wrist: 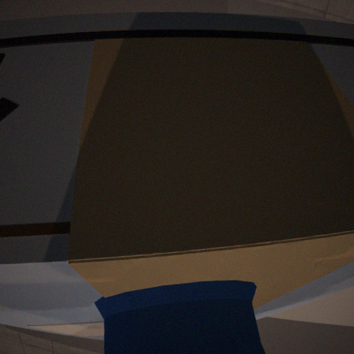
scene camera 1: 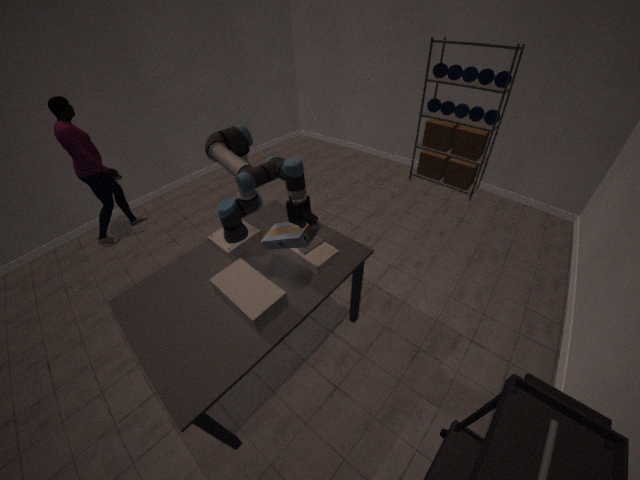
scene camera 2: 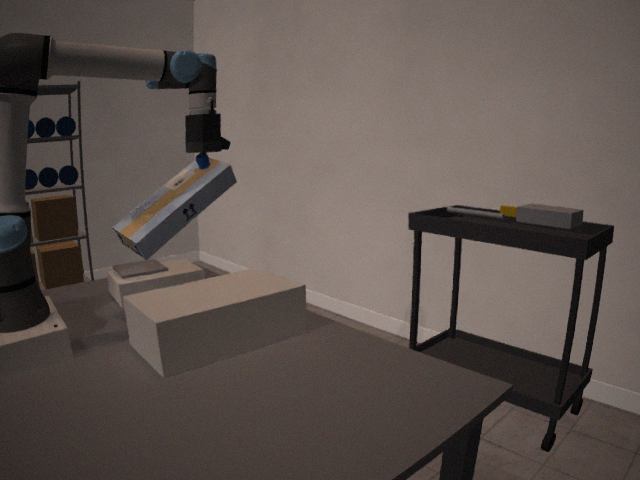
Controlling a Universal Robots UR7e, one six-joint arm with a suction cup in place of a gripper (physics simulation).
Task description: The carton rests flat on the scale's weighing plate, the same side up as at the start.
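Where they show: end effector, tool point: (scene camera 1: 301, 227) (scene camera 2: 203, 169); arm's base, origin of the base link: (scene camera 1: 236, 235) (scene camera 2: 19, 319).
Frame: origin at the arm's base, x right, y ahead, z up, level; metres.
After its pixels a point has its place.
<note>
The carton (scene camera 1: 283, 238) @[y 0.484, x 0.080, z 0.243 m] (scene camera 2: 178, 206) @[y 0.427, x 0.078, z 0.210 m] (wrist: 200, 150) is a long, flat, light blue-grey box with a tan tape strip, a label on top and two up arrows on its side. It hangs in the air, steeply tilted. My suction cup (scene camera 2: 202, 160) (wrist: 180, 320) is blue, holds the carton on its taped top face near the raised end, and points down. The opposite end hangs low, near the scale (scene camera 1: 324, 254) @[y 0.556, x -0.142, z -0.005 m] (scene camera 2: 181, 274) @[y 0.502, x -0.054, z -0.008 m], with a gap showing in scene camera 2. The scale is pale, with a thin grey weighing plate (scene camera 2: 139, 268) @[y 0.410, x -0.145, z 0.013 m]. In scene camera 1 the carton partly hides the scale.
A large pale block (scene camera 1: 248, 289) @[y 0.404, x 0.288, z 0.042 m] (scene camera 2: 222, 304) @[y 0.337, x 0.364, z 0.043 m] stands on the table (scene camera 1: 170, 330) @[y 0.165, x 0.641, z -0.073 m] (scene camera 2: 289, 408) @[y 0.277, x 0.604, z -0.073 m] near the scale. A dark cart (scene camera 2: 511, 240) stands beyond the table. A shelf rack (scene camera 1: 467, 85) and a person (scene camera 1: 82, 149) are at the back.
</note>
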